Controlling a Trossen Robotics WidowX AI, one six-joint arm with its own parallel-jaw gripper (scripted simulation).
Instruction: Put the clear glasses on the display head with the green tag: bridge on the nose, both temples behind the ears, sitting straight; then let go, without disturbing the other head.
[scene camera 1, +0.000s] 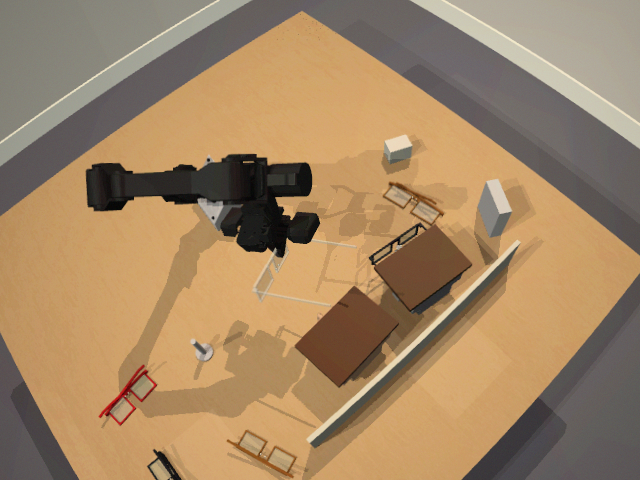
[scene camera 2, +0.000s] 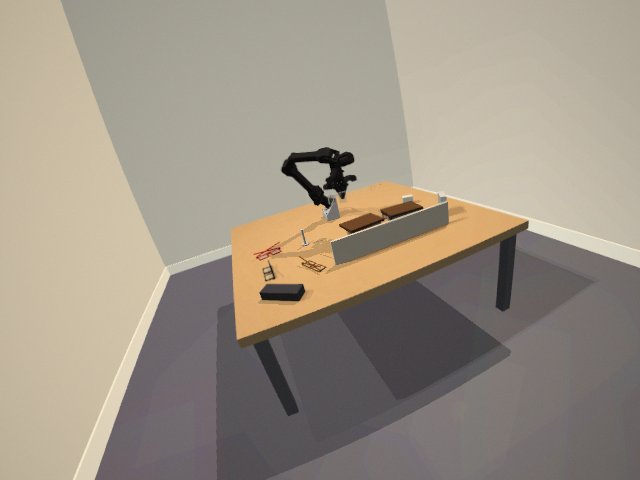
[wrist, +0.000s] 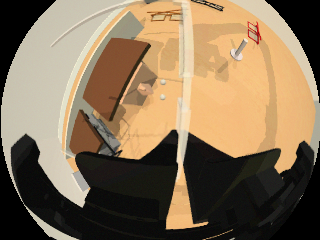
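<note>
My gripper (scene camera 1: 281, 256) is visible, and the wrist view gives me the gripper (wrist: 177, 134) too. There's also a white wall (scene camera 2: 349, 247), and I can see the wall (wrist: 127, 27) from the wrist as well.
</note>
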